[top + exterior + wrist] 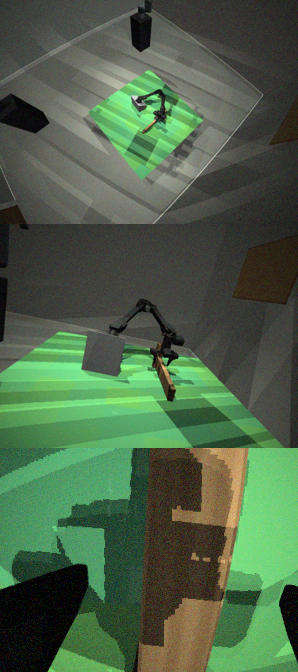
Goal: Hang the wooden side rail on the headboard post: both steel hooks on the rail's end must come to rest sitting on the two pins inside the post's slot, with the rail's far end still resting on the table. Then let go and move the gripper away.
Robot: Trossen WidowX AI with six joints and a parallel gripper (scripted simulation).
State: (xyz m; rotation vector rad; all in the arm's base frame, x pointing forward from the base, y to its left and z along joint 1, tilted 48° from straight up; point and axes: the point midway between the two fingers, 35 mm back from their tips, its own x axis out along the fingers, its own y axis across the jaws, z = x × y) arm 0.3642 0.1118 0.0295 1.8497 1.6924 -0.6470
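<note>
My gripper tip is now 12 cm to the right of the headboard post and 2 cm below it.
</note>
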